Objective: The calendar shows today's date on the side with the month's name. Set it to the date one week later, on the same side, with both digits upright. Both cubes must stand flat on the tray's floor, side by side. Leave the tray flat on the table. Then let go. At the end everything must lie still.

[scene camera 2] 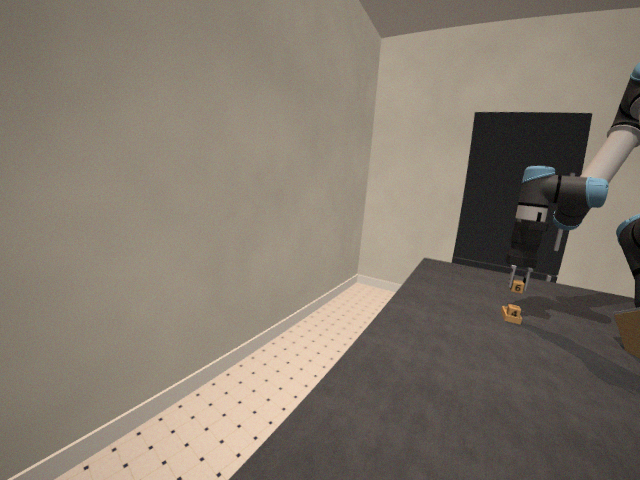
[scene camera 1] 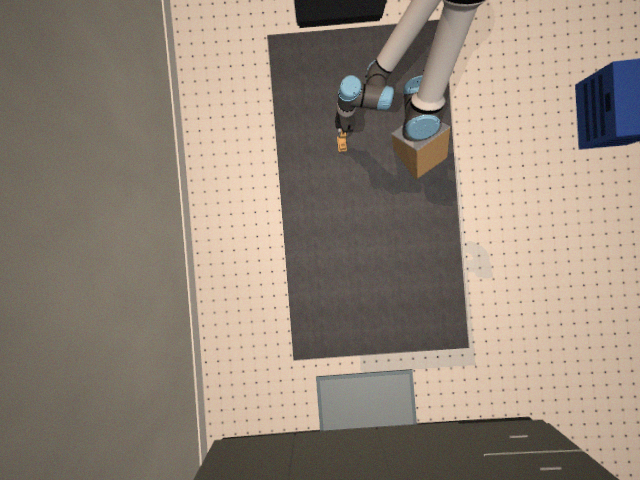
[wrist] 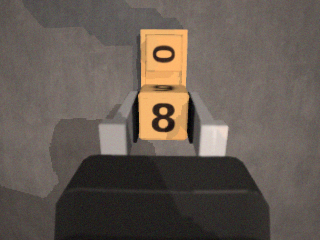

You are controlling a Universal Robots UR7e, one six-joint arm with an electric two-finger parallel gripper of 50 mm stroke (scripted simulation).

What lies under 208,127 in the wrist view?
My gripper.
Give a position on a cube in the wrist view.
163,108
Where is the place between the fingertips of my gripper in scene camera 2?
516,288
